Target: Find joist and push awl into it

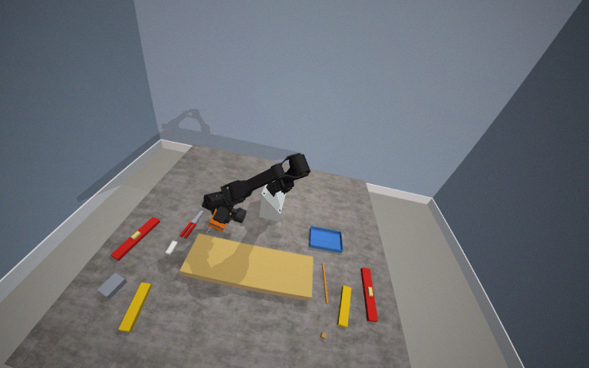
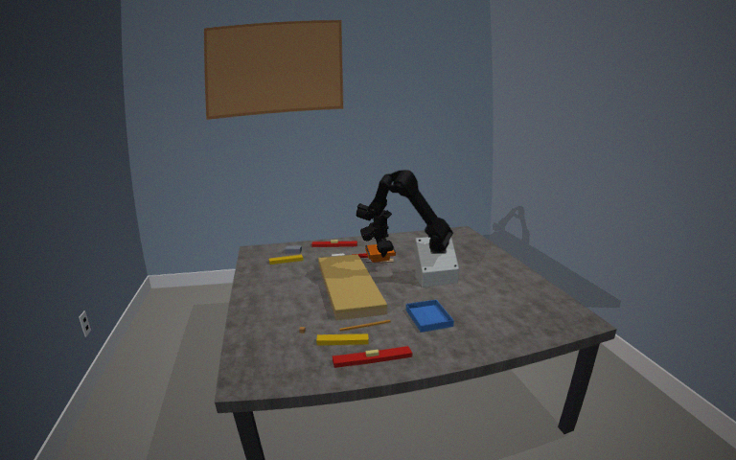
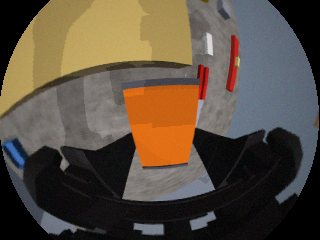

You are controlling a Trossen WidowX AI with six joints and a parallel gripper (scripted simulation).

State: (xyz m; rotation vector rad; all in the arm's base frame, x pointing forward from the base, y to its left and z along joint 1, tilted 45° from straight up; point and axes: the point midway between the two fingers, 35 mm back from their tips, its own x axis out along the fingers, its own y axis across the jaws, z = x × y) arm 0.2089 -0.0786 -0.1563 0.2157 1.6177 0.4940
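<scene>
The wooden-handled tool is 10 mm ahead of my gripper tip, 40 mm to the right of it and 60 mm below it. Round my gripper tip: grey block 410 mm ahead, 240 mm to the right, 50 mm below; white piece 190 mm ahead, 140 mm to the right, 60 mm below; orange stud finder 20 mm ahead, 10 mm to the right, 20 mm below.
</scene>
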